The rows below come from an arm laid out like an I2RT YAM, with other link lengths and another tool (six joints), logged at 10 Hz.
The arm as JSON. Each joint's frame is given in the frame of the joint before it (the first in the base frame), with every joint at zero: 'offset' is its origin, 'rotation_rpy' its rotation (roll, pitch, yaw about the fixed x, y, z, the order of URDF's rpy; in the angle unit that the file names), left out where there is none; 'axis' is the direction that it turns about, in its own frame. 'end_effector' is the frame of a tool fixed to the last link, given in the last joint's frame.
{
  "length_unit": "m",
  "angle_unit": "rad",
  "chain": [
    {
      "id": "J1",
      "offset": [
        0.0,
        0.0,
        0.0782
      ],
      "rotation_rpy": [
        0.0,
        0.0,
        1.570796
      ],
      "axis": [
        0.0,
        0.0,
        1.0
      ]
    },
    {
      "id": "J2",
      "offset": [
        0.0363,
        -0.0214,
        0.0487
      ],
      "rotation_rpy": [
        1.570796,
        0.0,
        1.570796
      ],
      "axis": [
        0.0,
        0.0,
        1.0
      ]
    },
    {
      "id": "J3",
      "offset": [
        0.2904,
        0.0,
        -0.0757
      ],
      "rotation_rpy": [
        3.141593,
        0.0,
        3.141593
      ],
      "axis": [
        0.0,
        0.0,
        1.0
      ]
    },
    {
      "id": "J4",
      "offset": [
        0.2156,
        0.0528,
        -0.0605
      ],
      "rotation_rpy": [
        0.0,
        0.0,
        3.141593
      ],
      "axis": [
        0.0,
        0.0,
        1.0
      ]
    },
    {
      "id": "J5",
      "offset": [
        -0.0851,
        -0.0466,
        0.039
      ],
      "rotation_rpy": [
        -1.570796,
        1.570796,
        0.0
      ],
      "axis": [
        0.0,
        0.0,
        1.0
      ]
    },
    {
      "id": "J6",
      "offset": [
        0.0,
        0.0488,
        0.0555
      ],
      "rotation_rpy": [
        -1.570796,
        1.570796,
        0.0
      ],
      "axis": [
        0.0,
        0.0,
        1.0
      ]
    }
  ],
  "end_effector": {
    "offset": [
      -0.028,
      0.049,
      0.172
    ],
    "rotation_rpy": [
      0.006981,
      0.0,
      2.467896
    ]
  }
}
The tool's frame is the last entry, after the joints.
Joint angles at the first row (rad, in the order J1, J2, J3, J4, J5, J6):
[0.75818 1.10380 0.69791 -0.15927 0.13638 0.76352]
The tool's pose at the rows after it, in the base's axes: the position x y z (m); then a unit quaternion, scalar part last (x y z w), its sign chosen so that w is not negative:
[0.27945 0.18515 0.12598 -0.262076 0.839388 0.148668 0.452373]
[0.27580 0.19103 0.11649 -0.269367 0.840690 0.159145 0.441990]
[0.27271 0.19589 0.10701 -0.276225 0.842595 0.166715 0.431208]
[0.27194 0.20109 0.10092 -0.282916 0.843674 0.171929 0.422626]
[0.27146 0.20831 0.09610 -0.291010 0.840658 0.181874 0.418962]
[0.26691 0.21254 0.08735 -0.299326 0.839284 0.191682 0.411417]
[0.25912 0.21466 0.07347 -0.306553 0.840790 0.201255 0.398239]
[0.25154 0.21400 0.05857 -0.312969 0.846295 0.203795 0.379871]
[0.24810 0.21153 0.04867 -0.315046 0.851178 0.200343 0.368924]
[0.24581 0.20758 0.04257 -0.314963 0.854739 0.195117 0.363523]
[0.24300 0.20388 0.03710 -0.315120 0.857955 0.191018 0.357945]
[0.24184 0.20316 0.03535 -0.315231 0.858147 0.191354 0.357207]
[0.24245 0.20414 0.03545 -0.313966 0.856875 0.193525 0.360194]
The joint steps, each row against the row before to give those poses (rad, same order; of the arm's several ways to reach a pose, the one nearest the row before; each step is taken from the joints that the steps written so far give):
[0.00002 0.01295 -0.01526 0.01143 -0.02784 0.00077]
[-0.00005 0.01949 -0.01985 0.02674 -0.03055 0.00227]
[0.00004 0.02325 -0.01601 0.02363 -0.02553 0.00078]
[0.00002 0.02747 -0.00150 0.01600 -0.02021 -0.00266]
[-0.00003 0.02290 -0.01185 0.03628 -0.02672 -0.00573]
[0.00001 0.01448 -0.02708 0.03506 -0.02899 -0.00382]
[-0.00002 0.01757 -0.03966 0.03931 -0.03091 0.00114]
[0.00002 0.02667 -0.02483 0.01678 -0.02135 0.00001]
[0.00000 0.02023 -0.01410 0.00916 -0.00267 -0.00038]
[-0.00003 0.00572 -0.01297 0.00305 0.00570 -0.00040]
[0.00003 0.00343 -0.01221 0.00076 0.00346 0.00002]
[0.00001 -0.00036 -0.00837 0.00686 -0.00114 0.00038]
[0.00000 -0.00001 -0.00729 0.01530 -0.00077 0.00229]

